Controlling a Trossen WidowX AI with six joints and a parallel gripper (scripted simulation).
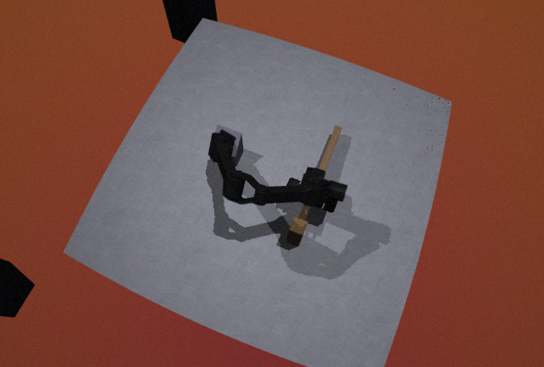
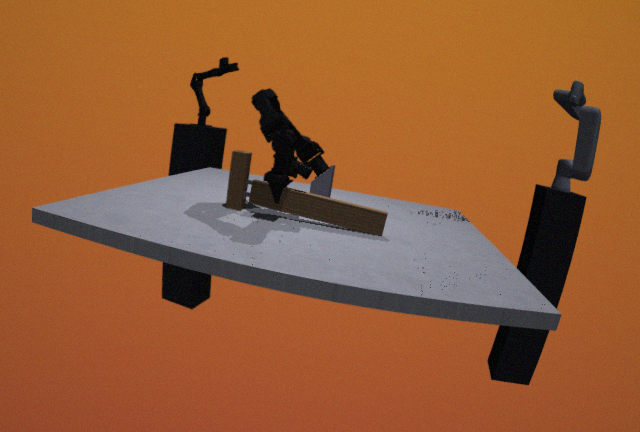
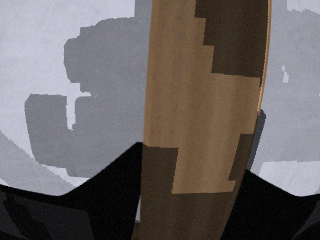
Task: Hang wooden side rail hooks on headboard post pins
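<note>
My gripper tip is now 20 mm short of the wooden headboard post, 130 mm to the left of it and 40 mm below it.
</note>
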